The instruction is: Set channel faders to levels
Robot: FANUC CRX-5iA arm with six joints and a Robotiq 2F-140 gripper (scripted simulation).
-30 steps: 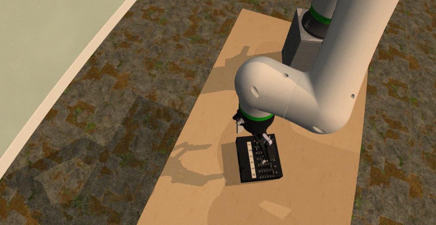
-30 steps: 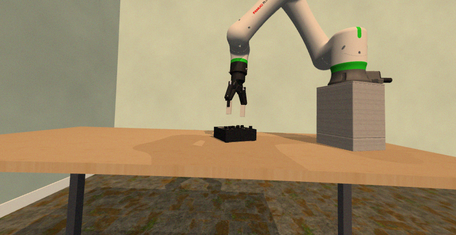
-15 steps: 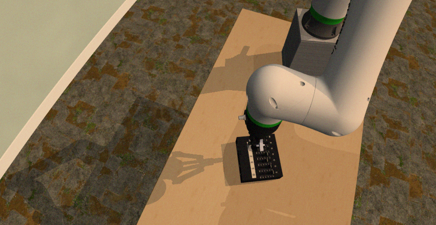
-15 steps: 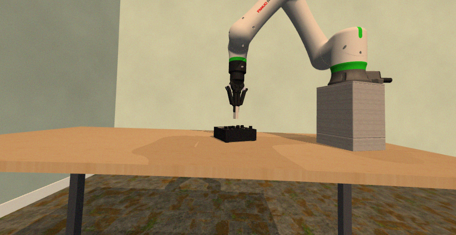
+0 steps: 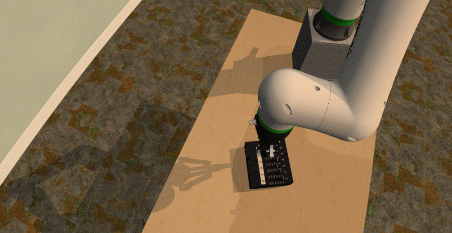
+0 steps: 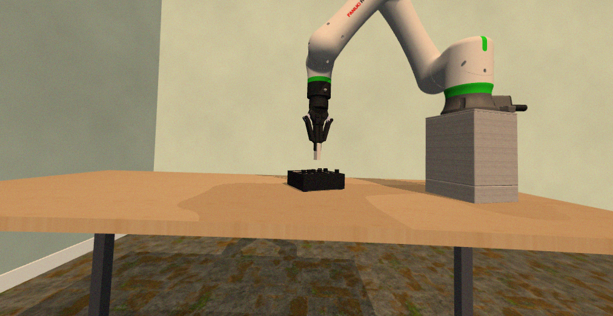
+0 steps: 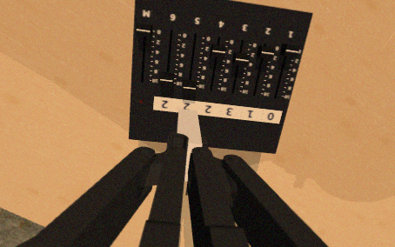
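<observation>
Right now the channel 5 cap is 7 cm below my hand, 2 cm to the left of it and 1 cm behind it. Round my hand: channel 3 fader cap: 7 cm to the left, 7 cm below, 1 cm ahead; channel 4 cap: 7 cm below, 6 cm to the left, 1 cm behind; channel 6 cap: 7 cm below, 3 cm behind, 2 cm to the left.
</observation>
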